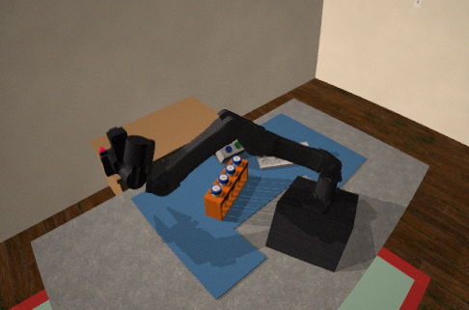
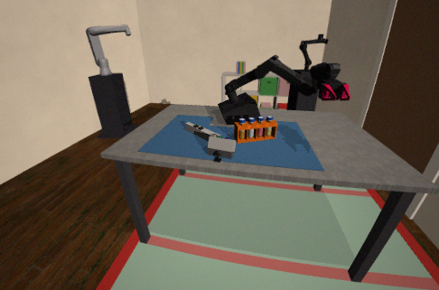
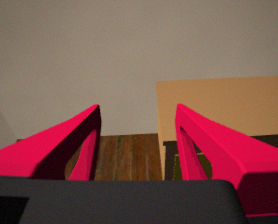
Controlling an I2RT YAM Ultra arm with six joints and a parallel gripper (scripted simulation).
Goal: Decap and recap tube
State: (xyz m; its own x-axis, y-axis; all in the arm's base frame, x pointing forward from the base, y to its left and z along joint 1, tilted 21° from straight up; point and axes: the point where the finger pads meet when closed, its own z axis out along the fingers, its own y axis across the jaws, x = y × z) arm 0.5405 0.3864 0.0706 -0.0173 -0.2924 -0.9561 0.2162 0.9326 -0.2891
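Right now the blue cap is 23 cm behind my hand, 28 cm to the right of it and 18 cm below it. From my hand the other things lie so: grey key desk 12 cm behind, 44 cm to the right, 24 cm below; green ready key 14 cm behind, 46 cm to the right, 23 cm below; blue cycle key 13 cm behind, 41 cm to the right, 23 cm below.
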